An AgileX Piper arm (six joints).
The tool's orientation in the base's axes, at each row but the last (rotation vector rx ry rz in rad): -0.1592, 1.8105, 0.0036; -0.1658, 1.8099, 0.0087; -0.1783, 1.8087, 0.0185; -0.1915, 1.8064, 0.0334; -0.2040, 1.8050, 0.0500; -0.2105, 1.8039, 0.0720; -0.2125, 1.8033, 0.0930; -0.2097, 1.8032, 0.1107; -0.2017, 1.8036, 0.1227; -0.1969, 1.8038, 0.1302
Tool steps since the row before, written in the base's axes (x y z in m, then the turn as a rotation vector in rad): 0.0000, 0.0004, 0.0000, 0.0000, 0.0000, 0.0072; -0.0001, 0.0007, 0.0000, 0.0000, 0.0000, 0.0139; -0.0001, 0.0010, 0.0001, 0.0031, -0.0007, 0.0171; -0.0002, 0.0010, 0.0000, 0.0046, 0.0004, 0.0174; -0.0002, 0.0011, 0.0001, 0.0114, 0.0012, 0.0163; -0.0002, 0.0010, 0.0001, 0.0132, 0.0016, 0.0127; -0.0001, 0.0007, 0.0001, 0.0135, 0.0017, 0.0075; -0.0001, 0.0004, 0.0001, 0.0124, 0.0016, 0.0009; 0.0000, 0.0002, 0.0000, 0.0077, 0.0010, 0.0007; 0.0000, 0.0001, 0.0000, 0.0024, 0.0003, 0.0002
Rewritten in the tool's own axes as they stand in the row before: 0.0000, 0.0004, 0.0000, -0.0070, -0.0006, -0.0018; -0.0001, 0.0007, 0.0000, -0.0134, -0.0011, -0.0034; -0.0002, 0.0010, 0.0000, -0.0172, -0.0025, -0.0013; -0.0001, 0.0010, -0.0001, -0.0179, -0.0017, 0.0002; -0.0002, 0.0011, -0.0001, -0.0185, -0.0019, 0.0071; -0.0002, 0.0010, -0.0001, -0.0155, -0.0016, 0.0098; -0.0001, 0.0007, 0.0000, -0.0105, -0.0013, 0.0114; -0.0001, 0.0004, 0.0000, -0.0038, -0.0010, 0.0119; 0.0000, 0.0002, 0.0000, -0.0025, -0.0006, 0.0074; 0.0000, 0.0001, 0.0000, -0.0008, -0.0002, 0.0023
